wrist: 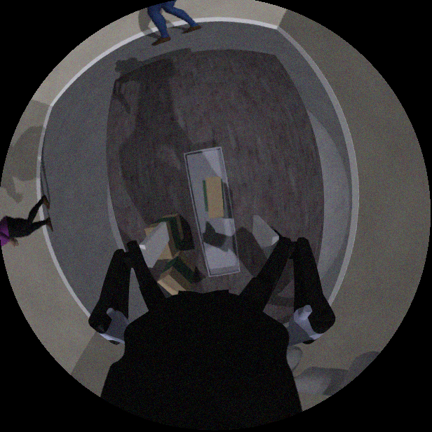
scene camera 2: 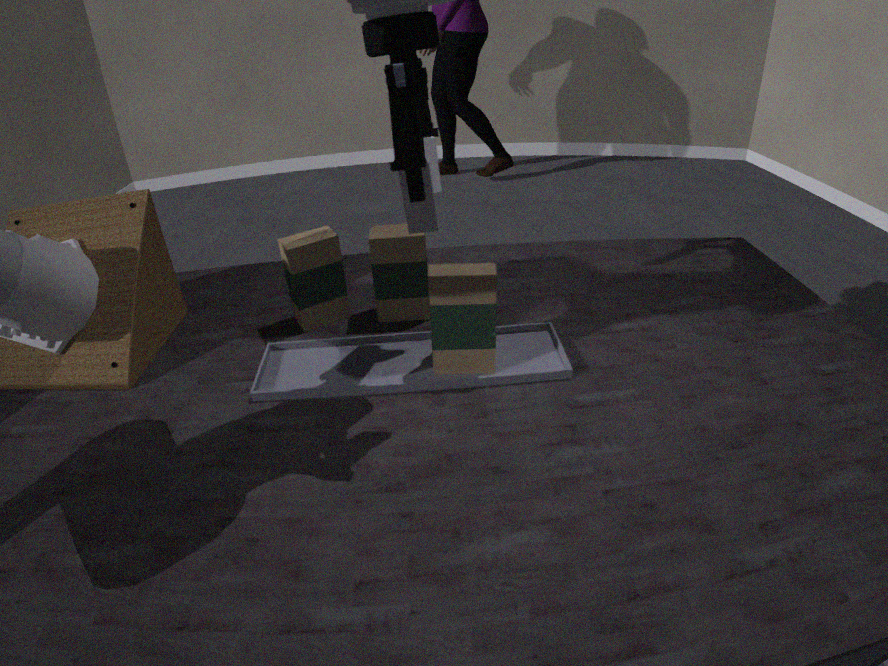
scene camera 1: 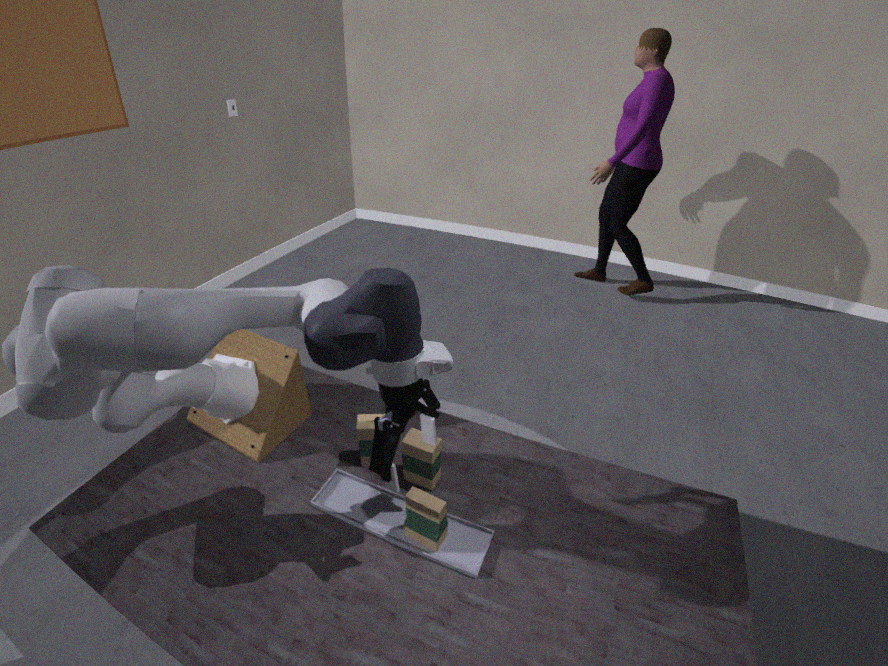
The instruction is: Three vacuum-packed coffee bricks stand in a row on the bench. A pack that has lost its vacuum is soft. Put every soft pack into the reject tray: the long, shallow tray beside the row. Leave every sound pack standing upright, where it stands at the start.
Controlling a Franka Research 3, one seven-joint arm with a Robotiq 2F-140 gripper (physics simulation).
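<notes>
One coffee pack (scene camera 1: pixel 426 521) (scene camera 2: pixel 463 326) (wrist: pixel 215 197), tan with a green band, stands upright in the shallow grey reject tray (scene camera 1: pixel 342 491) (scene camera 2: pixel 297 367) (wrist: pixel 220 257). The middle pack (scene camera 1: pixel 421 465) (scene camera 2: pixel 399 281) (wrist: pixel 169 245) stands upright on the bench behind the tray. The left pack (scene camera 1: pixel 365 430) (scene camera 2: pixel 316 284) (wrist: pixel 175 281) leans to one side in scene camera 2 and is partly hidden by a finger in scene camera 1. My gripper (scene camera 1: pixel 411 454) (scene camera 2: pixel 428 209) (wrist: pixel 209 228) is wide open and empty, above the packs' tops, with one finger over the middle pack in the wrist view.
A wooden wedge-shaped block (scene camera 1: pixel 288 412) (scene camera 2: pixel 147 293) stands on the bench by the arm's base, left of the packs. A person in purple (scene camera 1: pixel 647 118) (scene camera 2: pixel 462 78) (wrist: pixel 22 226) stands beyond the bench. Another person in blue trousers (wrist: pixel 160 22) shows at the wrist view's top.
</notes>
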